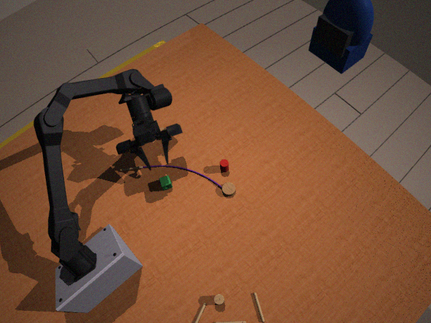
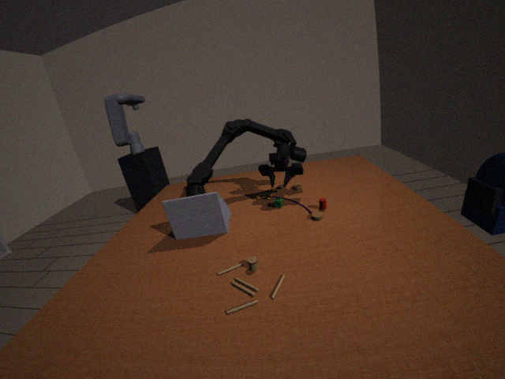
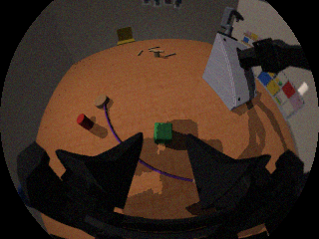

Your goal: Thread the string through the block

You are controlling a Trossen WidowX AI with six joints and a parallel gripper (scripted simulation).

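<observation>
Right now the green block is 1 cm behind my gripper tip, 2 cm to the right of it and 6 cm below it. The rest, counted from my gripper tip: red cylinder (17 cm ahead, 8 cm to the right, 6 cm below); round wooden button (14 cm ahead, 15 cm to the right, 7 cm below); thin wooden stick (6 cm behind, 8 cm to the left, 7 cm below).
</observation>
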